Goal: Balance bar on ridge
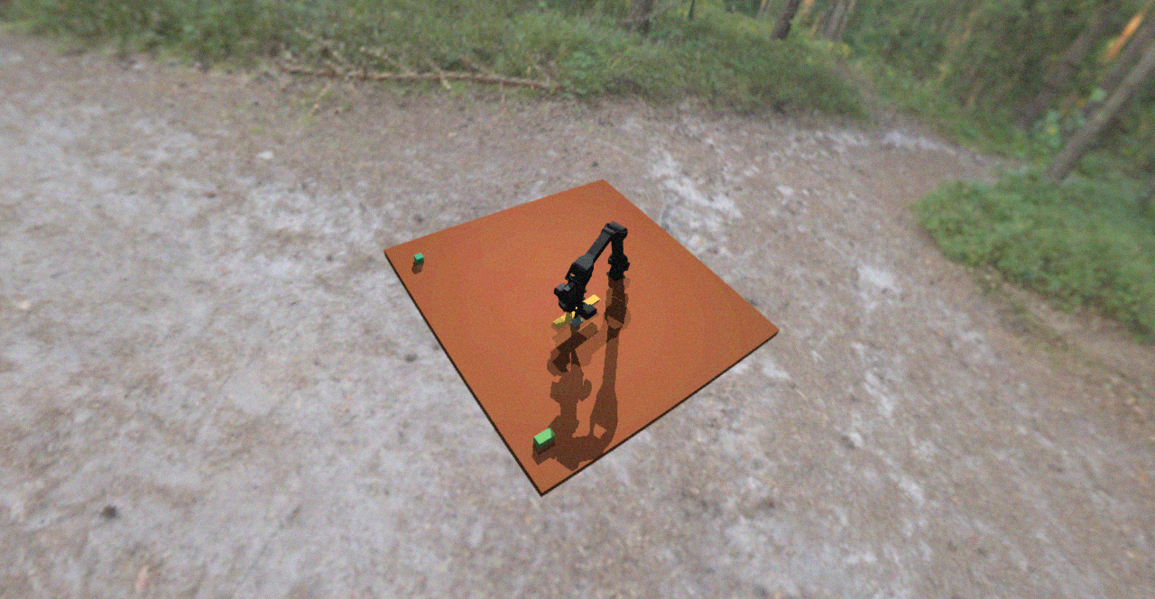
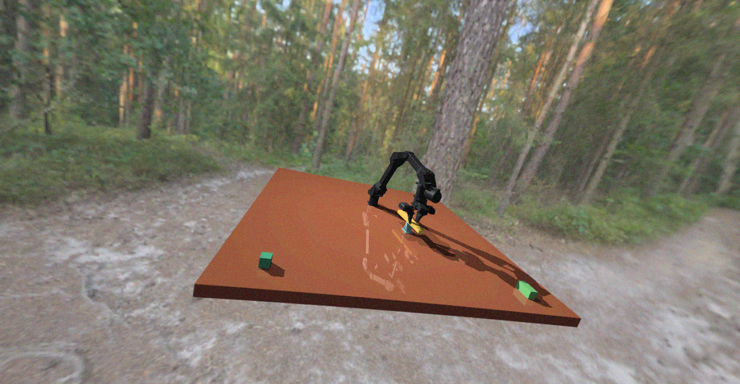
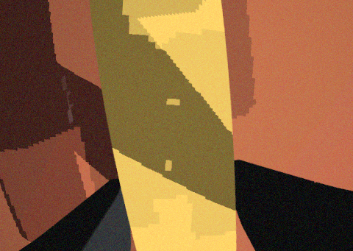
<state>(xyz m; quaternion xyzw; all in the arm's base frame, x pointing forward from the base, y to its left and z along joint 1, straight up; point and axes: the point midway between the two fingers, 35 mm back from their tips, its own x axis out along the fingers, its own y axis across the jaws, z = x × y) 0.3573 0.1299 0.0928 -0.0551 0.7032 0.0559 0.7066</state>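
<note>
The yellow bar lies 30 mm behind my gripper tip. From my gripper tip the other things lie so: green block 380 mm ahead, 370 mm to the left, 40 mm below; then green cube 630 mm to the right, 380 mm ahead, 40 mm below.
</note>
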